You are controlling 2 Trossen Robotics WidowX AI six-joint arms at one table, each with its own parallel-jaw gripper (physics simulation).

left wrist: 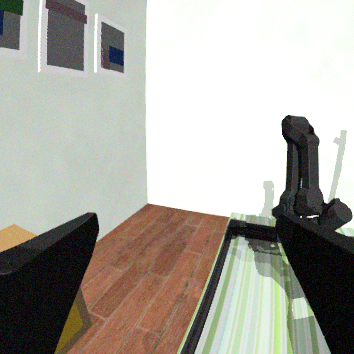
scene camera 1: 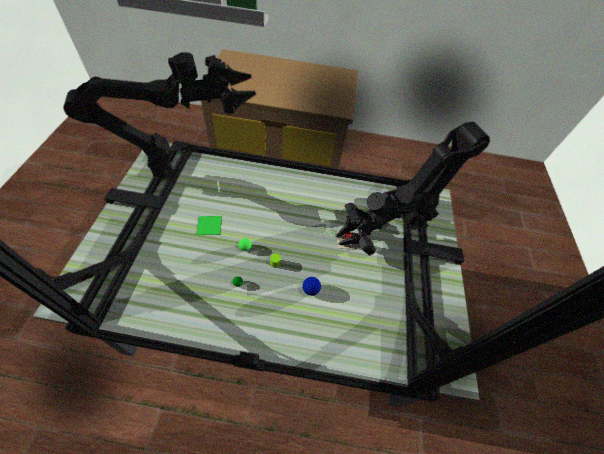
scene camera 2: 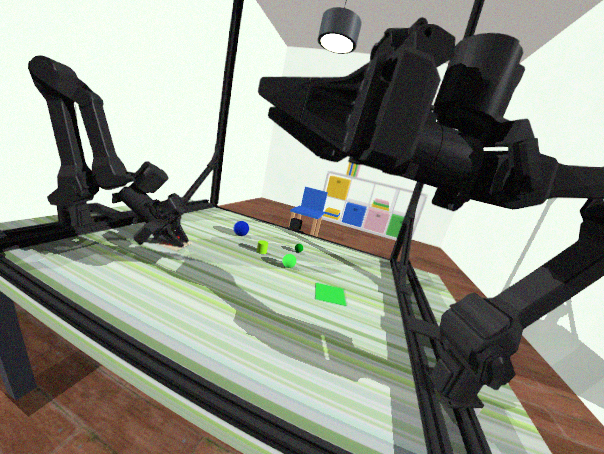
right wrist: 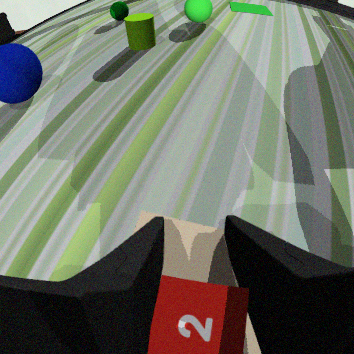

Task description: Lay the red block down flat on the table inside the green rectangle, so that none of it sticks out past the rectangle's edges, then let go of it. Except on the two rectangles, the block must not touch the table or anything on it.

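Where they show: left gripper, fingertip midpoint: [left wrist: 189, 222] [scene camera 1: 253, 84] [scene camera 2: 264, 101]; right gripper, fingertip midpoint: [scene camera 1: 337, 240] [scene camera 2: 185, 244] [right wrist: 194, 224]; left arm's base at its link origin: [scene camera 1: 162, 172] [scene camera 2: 451, 387]; right arm's base at its link origin: [scene camera 1: 416, 220] [scene camera 2: 74, 223].
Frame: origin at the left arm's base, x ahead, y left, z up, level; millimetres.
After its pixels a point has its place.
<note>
The red block [scene camera 1: 348, 235] @(x 597, y -386, z 0 mm) [scene camera 2: 178, 237] @(x 587, y -402, z -2 mm) [right wrist: 190, 315] @(x 600, y -394, z 0 mm), marked with a 2, is at the beige rectangle [right wrist: 150, 220]. My right gripper [scene camera 1: 340, 238] @(x 561, y -390, z -14 mm) [right wrist: 194, 224] @(x 561, y -390, z -14 mm) is low over that rectangle, with its fingers closed against two opposite sides of the block. The block's underside is hidden, so I cannot tell whether it touches the rectangle. The green rectangle [scene camera 1: 209, 225] @(x 149, y -254, z -18 mm) [scene camera 2: 330, 294] @(x 148, y -248, z -18 mm) [right wrist: 251, 8] @(x 158, y -251, z -18 mm) lies bare, far to the left in scene camera 1. My left gripper [scene camera 1: 252, 85] @(x 349, y 1, z 326 mm) [scene camera 2: 265, 100] @(x 349, y 1, z 326 mm) [left wrist: 189, 222] @(x 349, y 1, z 326 mm) is open and empty, high above the table's back edge in scene camera 1.
Between the two rectangles stand a bright green ball [scene camera 1: 245, 244] @(x 257, y -372, z 18 mm) [scene camera 2: 289, 260] @(x 257, y -345, z 11 mm) [right wrist: 198, 9] @(x 275, y -363, z 4 mm) and a yellow-green cylinder [scene camera 1: 275, 260] @(x 339, y -444, z 15 mm) [scene camera 2: 262, 247] @(x 340, y -419, z 4 mm) [right wrist: 141, 32] @(x 356, y -432, z 1 mm). A dark green ball [scene camera 1: 237, 281] @(x 217, y -490, z 9 mm) [scene camera 2: 299, 248] @(x 218, y -470, z 0 mm) and a blue ball [scene camera 1: 311, 286] @(x 423, y -557, z 32 mm) [scene camera 2: 241, 228] @(x 426, y -520, z 17 mm) lie nearer the front in scene camera 1.
</note>
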